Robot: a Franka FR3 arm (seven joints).
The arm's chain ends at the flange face. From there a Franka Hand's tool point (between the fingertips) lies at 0.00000 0.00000 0.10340 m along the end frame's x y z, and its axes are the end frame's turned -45 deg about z.
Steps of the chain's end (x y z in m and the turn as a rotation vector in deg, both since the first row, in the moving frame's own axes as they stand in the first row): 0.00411 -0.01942 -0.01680 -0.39 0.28 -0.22; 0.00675 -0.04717 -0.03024 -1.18 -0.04 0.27; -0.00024 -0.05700 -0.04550 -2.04 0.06 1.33; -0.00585 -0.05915 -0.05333 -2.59 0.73 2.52; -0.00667 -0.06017 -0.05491 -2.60 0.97 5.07; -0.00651 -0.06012 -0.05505 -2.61 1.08 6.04
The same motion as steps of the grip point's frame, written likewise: 0.01650 -0.00997 -0.01680 -0.47 -0.08 -0.22; 0.03657 -0.02713 -0.03026 -0.81 -0.86 0.27; 0.03758 -0.03783 -0.04557 -1.48 -1.40 1.33; 0.03522 -0.04178 -0.05344 -2.35 -1.32 2.52; 0.03555 -0.04281 -0.05503 -2.52 -1.15 5.07; 0.03571 -0.04252 -0.05518 -2.61 -1.08 6.04
